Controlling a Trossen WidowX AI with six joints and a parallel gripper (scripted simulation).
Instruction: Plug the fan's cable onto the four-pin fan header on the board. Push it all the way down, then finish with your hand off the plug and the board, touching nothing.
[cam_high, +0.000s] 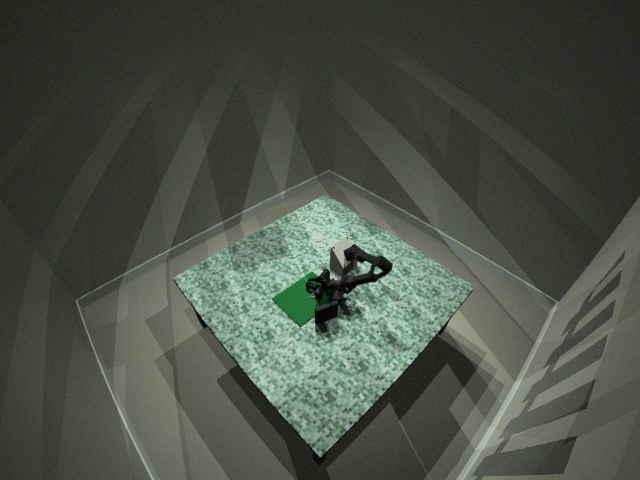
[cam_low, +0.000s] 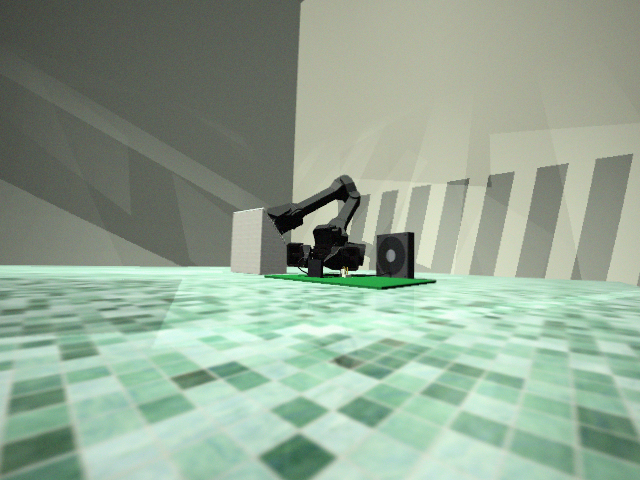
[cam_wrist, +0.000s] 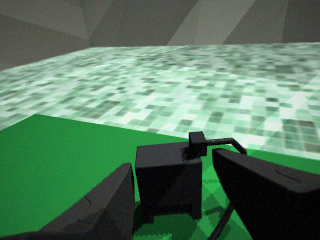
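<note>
Now: gripper tip 10 mm above the black plug. The rest, counted from my gripper tip: white four-pin fan header (80 mm to the left, 40 mm below, 30 mm ahead); then header key (70 mm to the left, 20 mm below, 20 mm ahead); then green board (60 mm ahead, 50 mm to the left, 50 mm below).
</note>
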